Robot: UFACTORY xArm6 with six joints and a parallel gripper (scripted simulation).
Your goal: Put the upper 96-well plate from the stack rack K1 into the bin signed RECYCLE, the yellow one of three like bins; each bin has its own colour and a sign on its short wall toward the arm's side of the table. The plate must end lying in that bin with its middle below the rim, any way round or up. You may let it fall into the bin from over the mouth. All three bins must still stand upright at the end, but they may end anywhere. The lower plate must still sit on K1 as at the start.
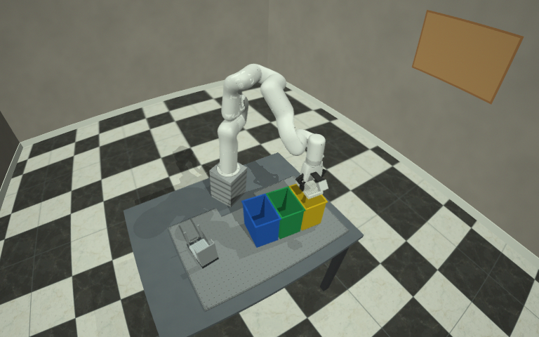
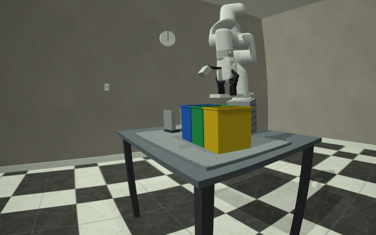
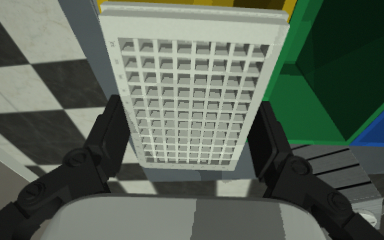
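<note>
Right now the yellow bin is 150 mm below my hand. From my hand the other things lie so: blue bin 20 mm behind, 260 mm to the right, 150 mm below; then green bin 10 mm behind, 130 mm to the right, 150 mm below.
</note>
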